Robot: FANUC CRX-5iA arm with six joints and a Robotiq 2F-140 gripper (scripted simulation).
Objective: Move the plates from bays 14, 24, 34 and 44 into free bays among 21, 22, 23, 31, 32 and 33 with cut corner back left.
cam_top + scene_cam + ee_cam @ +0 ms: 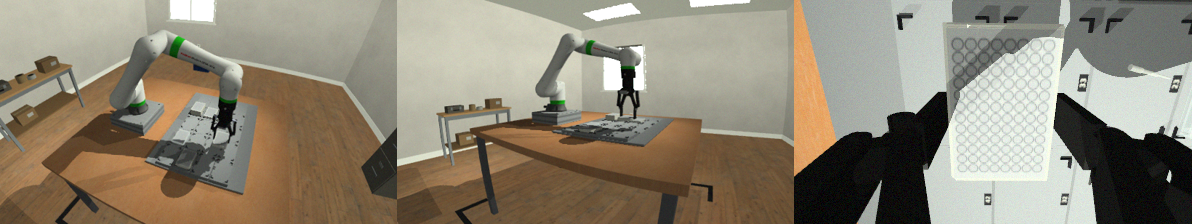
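My hand is 10 cm above the bay label 43, 1 cm to the left of it and 1 cm short of it. Also, from my hand: sealed 96-well plate 26 cm behind, 9 cm below, 6 cm to the right; sealed deep-well block 32 cm behind, 27 cm to the left, 8 cm below.
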